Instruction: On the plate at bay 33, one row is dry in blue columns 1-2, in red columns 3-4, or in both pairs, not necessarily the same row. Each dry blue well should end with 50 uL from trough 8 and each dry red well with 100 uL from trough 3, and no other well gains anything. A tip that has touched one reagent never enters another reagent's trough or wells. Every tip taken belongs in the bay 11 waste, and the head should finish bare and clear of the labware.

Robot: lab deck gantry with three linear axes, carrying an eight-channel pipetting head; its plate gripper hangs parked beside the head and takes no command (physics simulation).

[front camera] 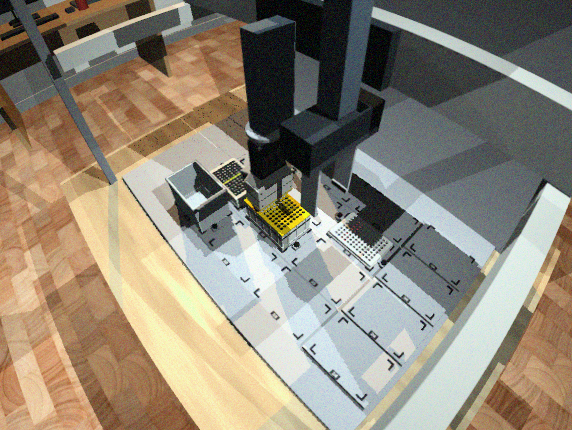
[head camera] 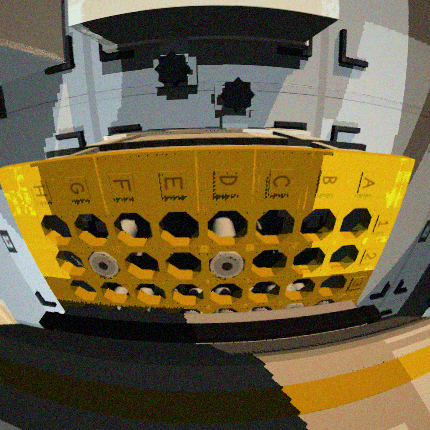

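Note:
The pipetting head [front camera: 270, 185] is low over the yellow tip rack [front camera: 295, 218] [head camera: 295, 175]. Its black bar [head camera: 210, 327] crosses the rack in the head view, hiding the rear columns. Tips sit in G2 and D2; pale shapes show inside several other holes. Whether tips are on the head is hidden. The plate [front camera: 352, 246] lies right of the rack, partly in shadow, with small red specks; its well contents are too small to tell. The troughs [front camera: 222, 165] stand behind the waste bin [front camera: 212, 212]. The parked plate gripper [front camera: 327, 182] hangs beside the head, its two paddles apart and empty.
The black gantry column [front camera: 345, 60] rises behind the head. A pale-edged labware block [head camera: 100, 10] stands beyond the tip rack in the head view, with two dark knobs [head camera: 172, 69] [head camera: 237, 95] between them. A pale rail [front camera: 505, 295] runs along the right side.

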